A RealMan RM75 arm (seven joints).
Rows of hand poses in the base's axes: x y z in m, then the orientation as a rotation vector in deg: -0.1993 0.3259 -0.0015 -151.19 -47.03 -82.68; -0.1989 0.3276 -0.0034 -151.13 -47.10 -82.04; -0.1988 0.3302 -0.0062 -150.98 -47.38 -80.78; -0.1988 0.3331 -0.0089 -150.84 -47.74 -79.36; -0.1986 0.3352 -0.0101 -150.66 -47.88 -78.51; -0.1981 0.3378 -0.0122 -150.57 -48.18 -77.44; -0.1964 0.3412 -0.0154 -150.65 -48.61 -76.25; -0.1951 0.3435 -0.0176 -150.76 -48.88 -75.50; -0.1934 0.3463 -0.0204 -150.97 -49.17 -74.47
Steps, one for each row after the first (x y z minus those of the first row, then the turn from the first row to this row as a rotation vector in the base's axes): 0.0004 0.0017 -0.0019 0.15 0.42 0.20; 0.0005 0.0043 -0.0047 0.38 1.22 0.68; 0.0005 0.0072 -0.0074 0.59 2.13 1.22; 0.0007 0.0093 -0.0086 0.81 2.68 1.56; 0.0012 0.0119 -0.0107 0.93 3.37 1.97; 0.0029 0.0153 -0.0139 0.87 4.13 2.35; 0.0042 0.0176 -0.0161 0.79 4.62 2.56; 0.0059 0.0204 -0.0189 0.67 5.30 2.78
